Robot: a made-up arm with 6 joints.
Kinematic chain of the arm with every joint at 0, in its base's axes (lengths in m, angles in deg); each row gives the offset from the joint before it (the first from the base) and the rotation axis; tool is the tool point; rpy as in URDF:
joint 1: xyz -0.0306 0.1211 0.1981 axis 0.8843 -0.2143 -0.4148
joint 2: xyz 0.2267 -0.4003 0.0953 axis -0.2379 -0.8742 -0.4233
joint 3: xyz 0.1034 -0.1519 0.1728 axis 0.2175 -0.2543 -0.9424
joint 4: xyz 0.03 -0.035 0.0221 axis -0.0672 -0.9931 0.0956
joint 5: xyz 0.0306 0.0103 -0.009 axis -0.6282 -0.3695 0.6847
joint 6: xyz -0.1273 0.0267 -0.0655 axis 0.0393 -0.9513 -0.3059
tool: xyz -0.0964 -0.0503 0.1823 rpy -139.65 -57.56 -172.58
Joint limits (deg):
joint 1: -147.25..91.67
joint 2: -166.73..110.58
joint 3: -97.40..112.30
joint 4: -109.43..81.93
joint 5: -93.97..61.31
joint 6: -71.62..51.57
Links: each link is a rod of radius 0.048 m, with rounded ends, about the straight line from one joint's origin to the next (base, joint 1, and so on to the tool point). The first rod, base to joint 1, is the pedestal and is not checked.
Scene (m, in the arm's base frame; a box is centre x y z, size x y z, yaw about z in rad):
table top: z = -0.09
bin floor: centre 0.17 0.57 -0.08 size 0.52 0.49 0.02 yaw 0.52
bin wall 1: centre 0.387 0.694 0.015 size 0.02 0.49 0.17 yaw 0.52
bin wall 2: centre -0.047 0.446 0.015 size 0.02 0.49 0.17 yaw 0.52
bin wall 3: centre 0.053 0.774 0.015 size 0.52 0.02 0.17 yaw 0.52
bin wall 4: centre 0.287 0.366 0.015 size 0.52 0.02 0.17 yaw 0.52
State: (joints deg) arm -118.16 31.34 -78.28 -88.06 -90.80 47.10
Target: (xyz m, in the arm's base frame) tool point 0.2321 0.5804 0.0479
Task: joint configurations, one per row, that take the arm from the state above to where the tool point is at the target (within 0.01 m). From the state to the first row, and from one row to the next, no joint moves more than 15 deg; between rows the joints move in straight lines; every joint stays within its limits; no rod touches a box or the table.
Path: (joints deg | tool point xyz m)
1: -115.72 32.13 -64.67 -81.32 -88.90 37.87 | 0.2321 0.5804 0.0479

